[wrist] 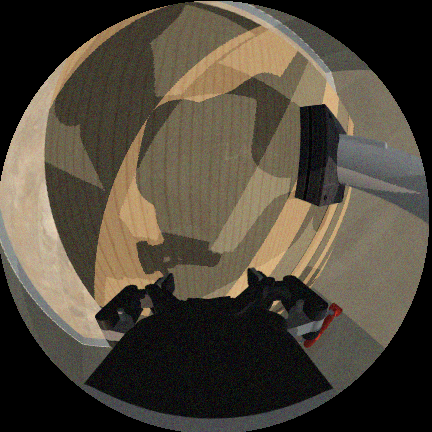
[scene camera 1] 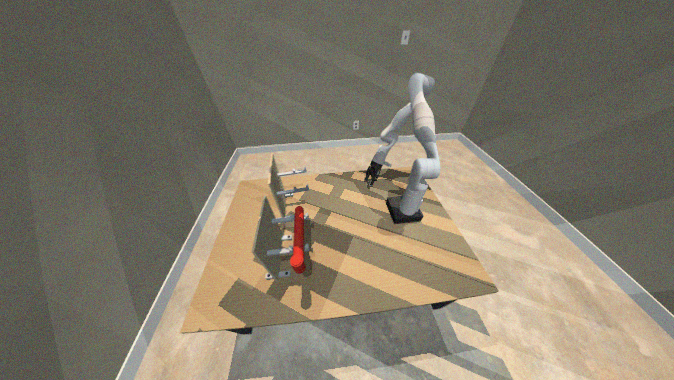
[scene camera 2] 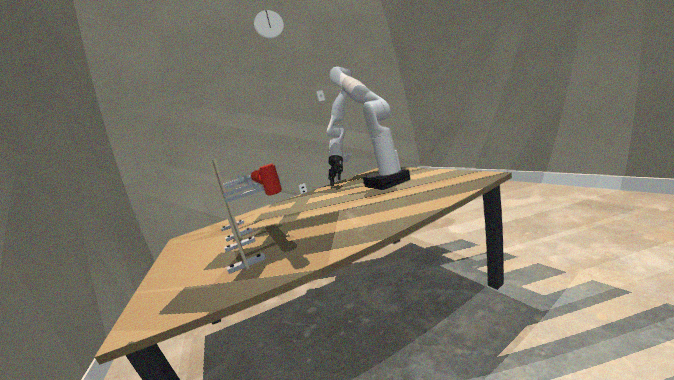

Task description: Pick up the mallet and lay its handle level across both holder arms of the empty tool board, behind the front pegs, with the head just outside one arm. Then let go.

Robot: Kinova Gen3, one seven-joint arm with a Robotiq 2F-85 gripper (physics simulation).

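Where they show: gripper, fingertip midpoint: (wrist: 209,279) (scene camera 1: 367,183) (scene camera 2: 335,183); arm's base, link origin: (wrist: 342,160) (scene camera 1: 407,208) (scene camera 2: 389,172).
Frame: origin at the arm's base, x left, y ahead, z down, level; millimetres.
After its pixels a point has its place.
Note:
The red mallet (scene camera 1: 299,232) @[x 165, y 573, z -181 mm] (scene camera 2: 270,179) @[x 303, y 585, z -165 mm] (wrist: 327,324) @[x 162, y 563, z -175 mm] lies with its handle across both holder arms of the near tool board (scene camera 1: 262,235) @[x 176, y 704, z -211 mm] (scene camera 2: 227,212) @[x 259, y 709, z -114 mm], its head outside the arm nearest scene camera 1. The empty tool board (scene camera 1: 274,181) @[x -137, y 692, z -197 mm] stands behind it in scene camera 1, with two bare holder arms pointing right; its panel is hidden in scene camera 2. My gripper (scene camera 1: 370,185) @[x -267, y 153, z 22 mm] (scene camera 2: 335,184) @[x -267, y 153, z 22 mm] (wrist: 209,279) @[x -267, y 153, z 22 mm] is open and empty, pointing down low over the far part of the table, to the right of the empty board and well apart from the mallet.
The robot's black base (scene camera 1: 404,215) @[x 41, y 37, z -1 mm] (scene camera 2: 386,179) @[x 55, y 64, z 10 mm] (wrist: 322,155) @[x -99, y 8, z 7 mm] stands on the wooden table (scene camera 1: 215,290) @[x 255, y 983, z 49 mm] (scene camera 2: 150,300) @[x 213, y 993, z 49 mm], to the right of the gripper in the scene views. Bracket feet (scene camera 1: 284,274) @[x 234, y 679, z 37 mm] (scene camera 2: 246,263) @[x 259, y 709, z 33 mm] stick out under the boards. Striped shadows cross the table top.

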